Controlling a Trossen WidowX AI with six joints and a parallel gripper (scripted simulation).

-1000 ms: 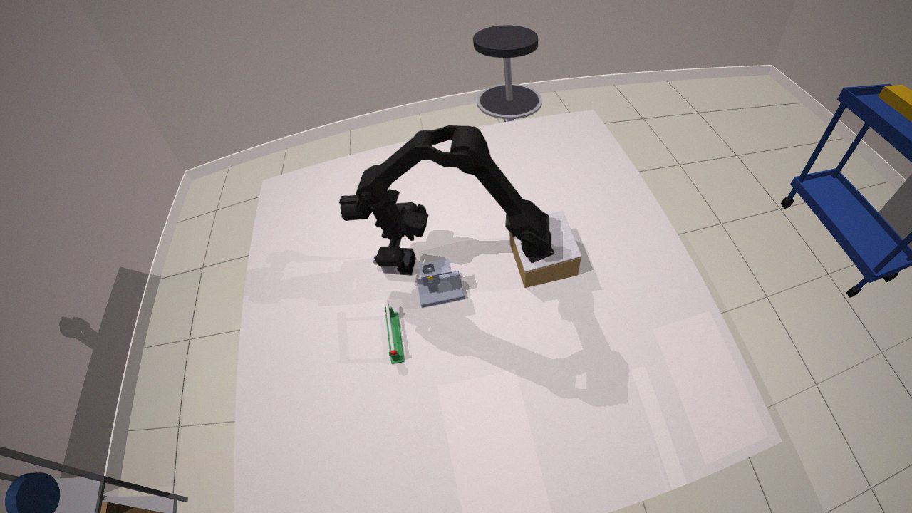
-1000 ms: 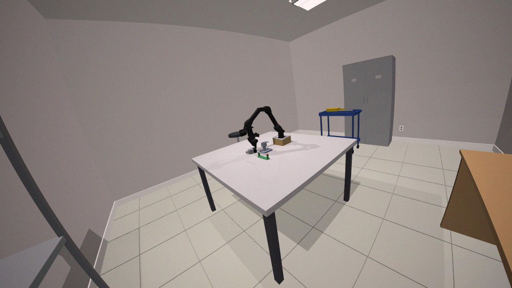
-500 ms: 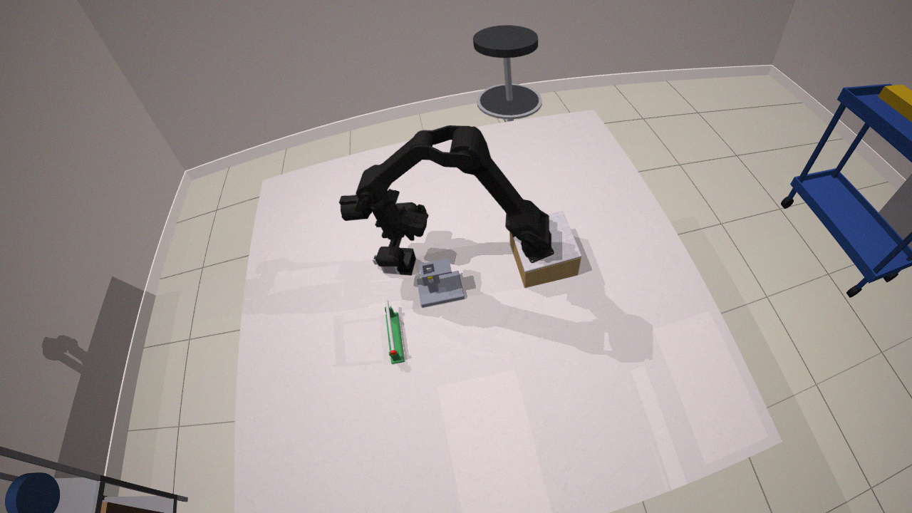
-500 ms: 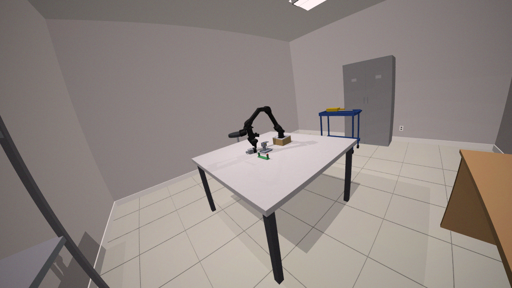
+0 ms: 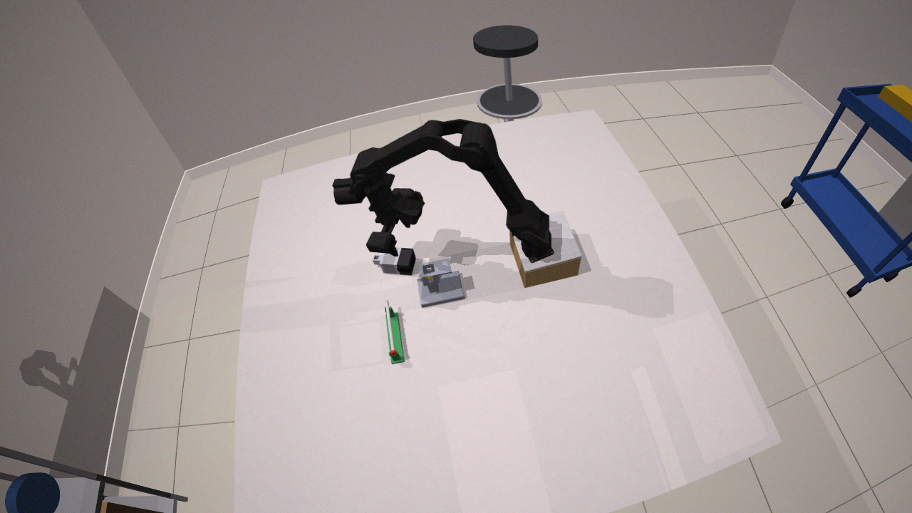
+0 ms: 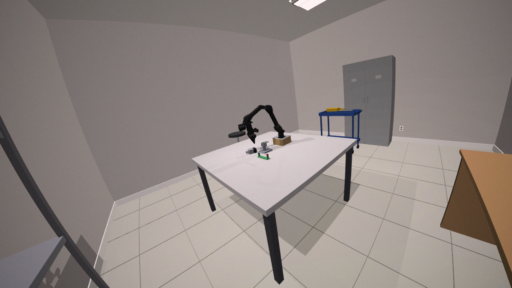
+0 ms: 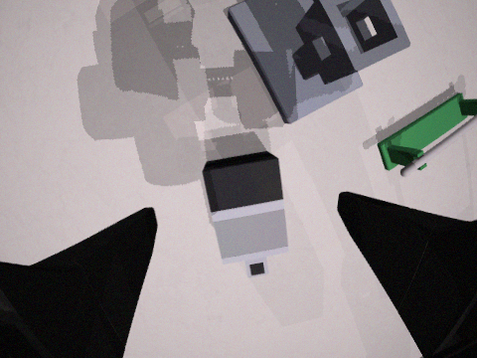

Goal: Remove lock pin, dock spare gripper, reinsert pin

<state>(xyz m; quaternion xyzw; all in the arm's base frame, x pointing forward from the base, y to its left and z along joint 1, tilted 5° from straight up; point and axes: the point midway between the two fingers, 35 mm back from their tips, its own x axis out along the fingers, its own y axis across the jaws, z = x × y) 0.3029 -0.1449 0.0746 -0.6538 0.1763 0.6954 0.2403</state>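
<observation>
The spare gripper is 80 mm below my gripper tip, 40 mm ahead of it and 20 mm to the right of it. The rest, counted from my gripper tip: green pin rest: 200 mm to the left, 100 mm ahead, 80 mm below; grey mount: 110 mm to the left, 50 mm below, 50 mm behind.
</observation>
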